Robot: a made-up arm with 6 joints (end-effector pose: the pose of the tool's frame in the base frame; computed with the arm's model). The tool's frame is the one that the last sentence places. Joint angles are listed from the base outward.
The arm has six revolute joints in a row. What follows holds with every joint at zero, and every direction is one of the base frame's. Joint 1 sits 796 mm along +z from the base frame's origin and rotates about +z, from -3.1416 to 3.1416 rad. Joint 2 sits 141 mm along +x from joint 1 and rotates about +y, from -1.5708 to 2.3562 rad. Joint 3 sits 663 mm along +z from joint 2 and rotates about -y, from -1.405 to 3.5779 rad. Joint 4 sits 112 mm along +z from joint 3 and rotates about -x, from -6.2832 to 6.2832 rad. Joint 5 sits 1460 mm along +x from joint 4 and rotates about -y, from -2.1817 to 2.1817 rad. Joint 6 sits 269 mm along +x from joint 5 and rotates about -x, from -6.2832 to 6.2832 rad. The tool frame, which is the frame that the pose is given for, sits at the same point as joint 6; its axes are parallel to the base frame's.
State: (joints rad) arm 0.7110 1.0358 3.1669 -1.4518 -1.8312 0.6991
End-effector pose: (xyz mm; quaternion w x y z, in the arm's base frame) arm -241.5 132.6 2269.0 0.3806 -0.3616 -0.4686 0.7105
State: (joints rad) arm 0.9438 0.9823 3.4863 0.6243 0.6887 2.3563
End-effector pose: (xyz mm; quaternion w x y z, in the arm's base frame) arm -548.4 -586.6 1955.3 0.2778 0.0194 -0.1477 -0.9490
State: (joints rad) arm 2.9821 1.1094 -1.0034 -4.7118 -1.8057 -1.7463
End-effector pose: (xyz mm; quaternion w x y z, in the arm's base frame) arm -67.0 275.7 -163.8 0.4595 -0.5537 -0.6121 0.3281
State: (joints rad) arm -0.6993 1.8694 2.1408 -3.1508 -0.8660 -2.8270
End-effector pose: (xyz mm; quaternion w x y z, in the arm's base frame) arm 1731.5 -1458.8 1344.4 0.7531 -0.3021 -0.4558 -0.3658
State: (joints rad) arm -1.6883 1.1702 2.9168 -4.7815 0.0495 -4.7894
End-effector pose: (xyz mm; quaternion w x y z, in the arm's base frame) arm -26.4 -337.2 2736.8 0.5526 0.4792 -0.4310 0.5285
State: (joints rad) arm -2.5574 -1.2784 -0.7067 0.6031 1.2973 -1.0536
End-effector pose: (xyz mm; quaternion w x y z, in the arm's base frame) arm -435.4 -464.0 2090.0 0.6385 -0.5720 -0.2192 -0.4660
